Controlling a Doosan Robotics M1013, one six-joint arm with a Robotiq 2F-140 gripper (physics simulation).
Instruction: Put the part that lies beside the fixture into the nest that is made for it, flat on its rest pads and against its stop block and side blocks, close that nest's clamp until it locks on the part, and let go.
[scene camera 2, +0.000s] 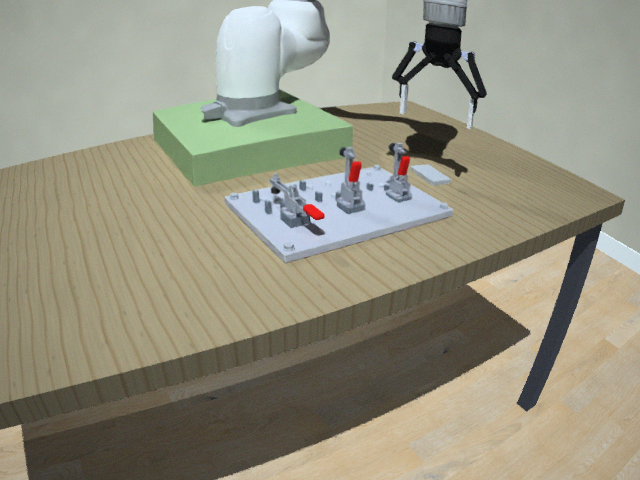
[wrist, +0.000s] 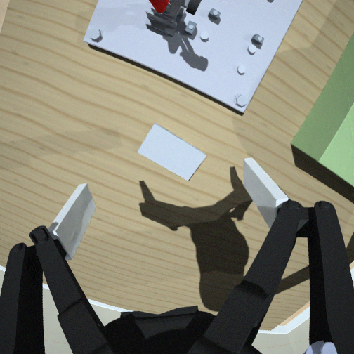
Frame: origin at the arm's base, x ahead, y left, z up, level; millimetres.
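Seen in the pictures: gripper, fingertip midpoint: (scene camera 2: 436, 119); arm's base, origin of the base link: (scene camera 2: 247, 111).
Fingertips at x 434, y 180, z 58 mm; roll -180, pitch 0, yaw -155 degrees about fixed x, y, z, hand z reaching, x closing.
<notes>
Offsets run from my fingertips to a thing's middle. "pt": to the spot under its first point. Level surfaces: height alone.
The part, a flat light grey rectangular plate {13 mm back, 16 mm left, 134 mm down} (scene camera 2: 431, 174) (wrist: 172, 151), lies flat on the table just beyond the right end of the fixture plate {2 mm back, 261 mm right, 132 mm down} (scene camera 2: 361, 229) (wrist: 150, 65). Three clamps with red handles stand on the fixture. The left clamp {10 mm ahead, 374 mm right, 93 mm down} (scene camera 2: 294, 205) has its arm low and its handle tilted out. The middle clamp {pt 33 mm ahead, 274 mm right, 79 mm down} (scene camera 2: 350, 186) and the right clamp {pt 49 mm ahead, 166 mm right, 83 mm down} (scene camera 2: 399, 178) have their arms and handles upright. Small dark blocks and light round pads stand behind the clamps. My gripper (scene camera 2: 436, 119) (wrist: 165, 184) is wide open and empty, high above the table near the part.
The robot's base stands on a green block (scene camera 2: 268, 161) (wrist: 320, 135) behind the fixture. Bolt heads stand at the fixture's corners. The wooden table {139 mm down} (scene camera 2: 155, 289) (wrist: 50, 125) extends around the fixture, and the arm's shadow falls on it near the part.
</notes>
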